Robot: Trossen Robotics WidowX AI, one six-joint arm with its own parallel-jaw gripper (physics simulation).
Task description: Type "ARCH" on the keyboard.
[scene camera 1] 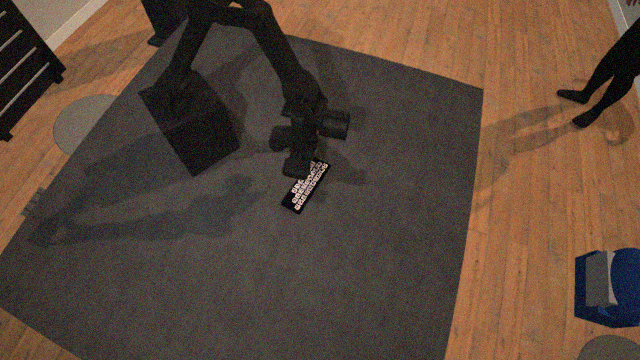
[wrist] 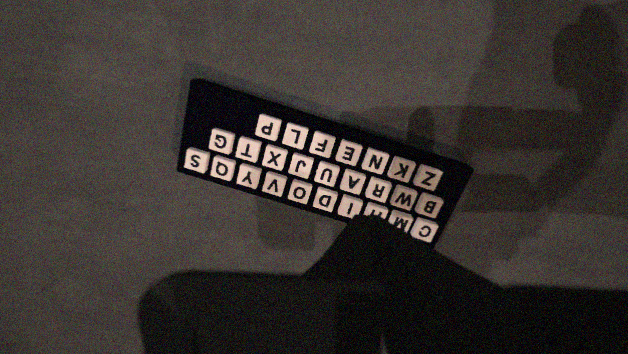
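Pixels of known places: gripper, fingertip midpoint: (scene camera 1: pixel 304 162) (wrist: pixel 364 226); arm's base at its link origin: (scene camera 1: pixel 174 111).
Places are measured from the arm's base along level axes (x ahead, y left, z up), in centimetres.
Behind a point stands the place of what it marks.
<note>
A small black keyboard (scene camera 1: pixel 311 186) @[x 37.0, y 5.0, z -21.1 cm] (wrist: pixel 312 162) @[x 34.5, y 4.9, z -21.3 cm] with white letter keys lies flat on the dark mat. In the wrist view its letters appear upside down. The A key (wrist: pixel 352 181) @[x 35.2, y 7.7, z -21.3 cm], the R key (wrist: pixel 378 190) @[x 35.4, y 9.4, z -21.2 cm] and the C key (wrist: pixel 424 230) @[x 37.5, y 13.1, z -21.2 cm] show; the H key (wrist: pixel 375 212) @[x 36.9, y 9.7, z -21.2 cm] is partly covered by the fingertips. My gripper (wrist: pixel 364 226) @[x 33.9, y 7.3, z -12.8 cm] is shut with nothing between its fingers. Its tips overlap the keyboard's edge near the I, H and M keys in the wrist view. How high they are above the keys I cannot tell. In the scene view the gripper hides the keyboard's upper left part.
The dark mat (scene camera 1: pixel 350 280) @[x 57.7, y -14.9, z -22.9 cm] lies on a wooden floor. A black block (scene camera 1: pixel 205 135) @[x 6.3, y 1.1, z -8.7 cm] stands below the arm, left of the keyboard. A dark slatted unit (scene camera 1: pixel 30 65) stands at the far left. Dark legs (scene camera 1: pixel 607 75) show at the right, above a blue container (scene camera 1: pixel 627 285).
</note>
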